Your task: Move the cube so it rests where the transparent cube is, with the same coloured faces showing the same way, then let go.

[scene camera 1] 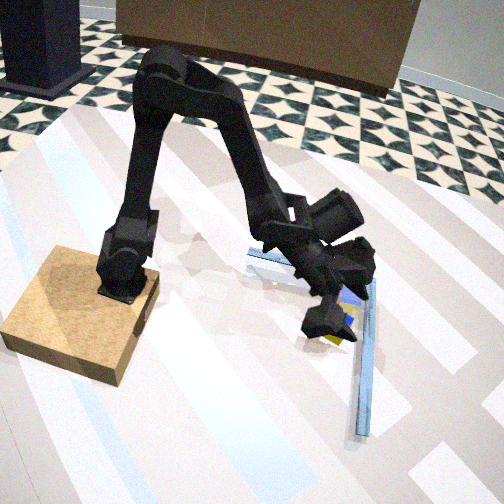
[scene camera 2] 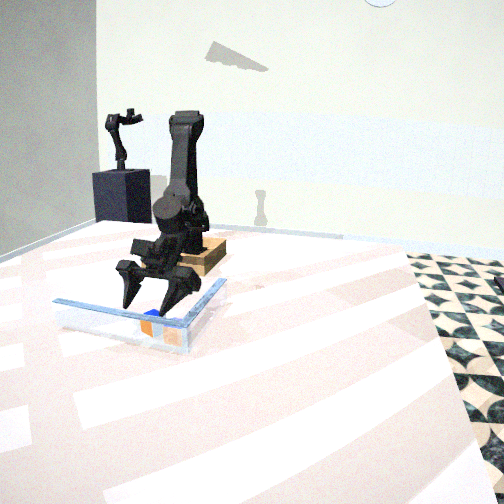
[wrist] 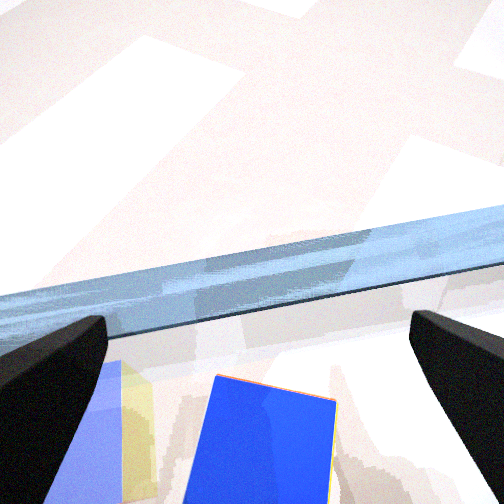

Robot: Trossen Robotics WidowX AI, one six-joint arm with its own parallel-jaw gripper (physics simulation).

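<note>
The cube (wrist: 265, 452) shows a blue top face in the wrist view, lying on the floor between my two wide-apart fingers. My gripper (wrist: 255, 360) is open and not touching it. In scene camera 1 the gripper (scene camera 1: 335, 312) hangs just over the cube (scene camera 1: 345, 332), which shows yellow and blue by the glass wall. In scene camera 2 the cube (scene camera 2: 150, 322) shows blue and orange under the gripper (scene camera 2: 150, 285). The transparent cube (wrist: 100, 430) appears pale blue and yellow, just left of the cube.
An L-shaped low glass wall (scene camera 1: 364, 370) borders the cube on the far and right sides; it also shows in the wrist view (wrist: 260, 280). The arm stands on a wooden block (scene camera 1: 78, 312). A dark pedestal (scene camera 1: 40, 45) and a brown panel (scene camera 1: 270, 35) stand behind.
</note>
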